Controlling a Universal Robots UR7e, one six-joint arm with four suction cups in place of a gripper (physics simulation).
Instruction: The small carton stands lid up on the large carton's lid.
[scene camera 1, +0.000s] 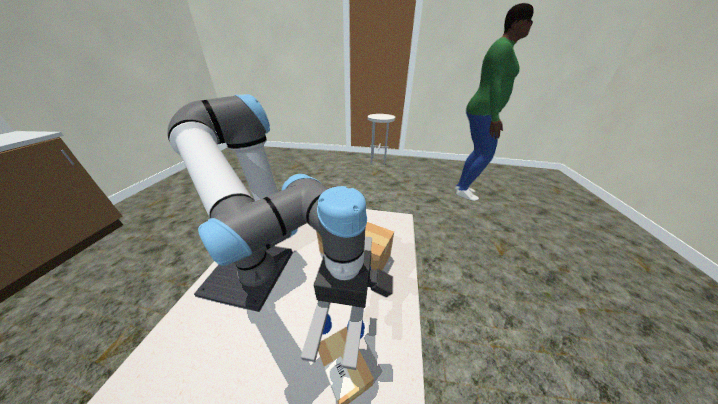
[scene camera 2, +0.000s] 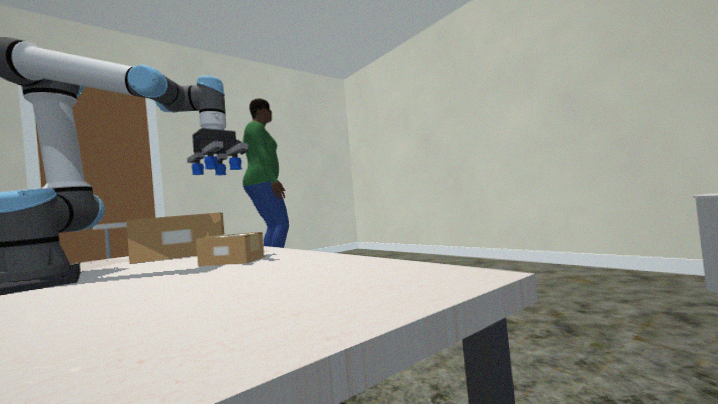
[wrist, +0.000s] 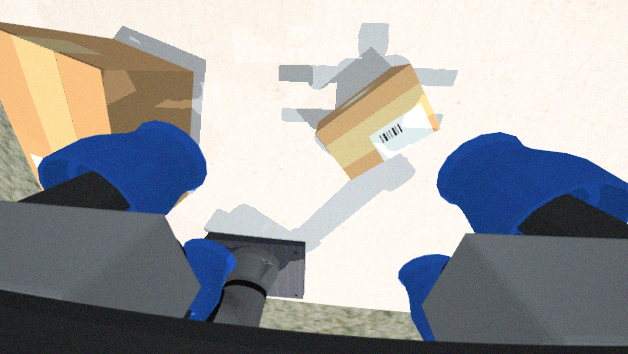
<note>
The suction head (wrist: 497, 182) holds nothing. The cup is 26 cm from the middle of a small carton (scene camera 1: 331, 350), above it. The table carries a large carton (scene camera 2: 151, 239).
The small carton also shows in scene camera 2 (scene camera 2: 243, 248) and in the wrist view (wrist: 392, 113). The large carton is seen too in scene camera 1 (scene camera 1: 382, 238) and in the wrist view (wrist: 68, 86).
</note>
